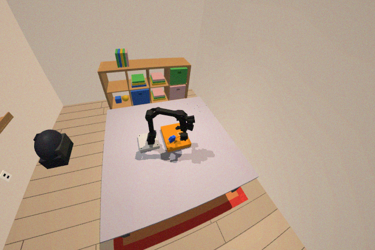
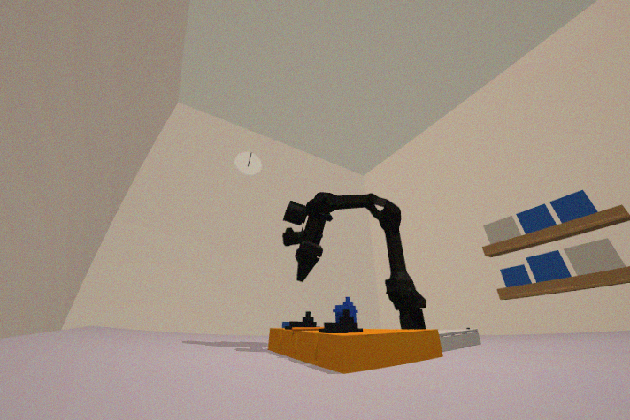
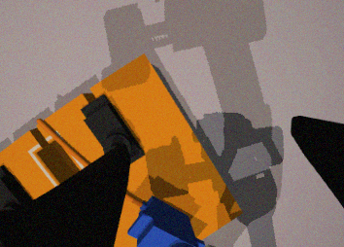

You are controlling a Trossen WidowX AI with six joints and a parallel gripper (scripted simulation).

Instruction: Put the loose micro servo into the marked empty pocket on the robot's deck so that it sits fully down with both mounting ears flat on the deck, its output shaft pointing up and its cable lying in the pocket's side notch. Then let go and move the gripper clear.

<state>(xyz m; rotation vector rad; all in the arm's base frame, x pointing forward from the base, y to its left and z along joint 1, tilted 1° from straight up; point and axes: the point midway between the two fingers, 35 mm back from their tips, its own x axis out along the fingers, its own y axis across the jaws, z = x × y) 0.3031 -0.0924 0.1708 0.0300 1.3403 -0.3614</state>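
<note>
The orange deck lies 140 mm below my gripper tip, 130 mm to the left of it and 100 mm behind it.
</note>
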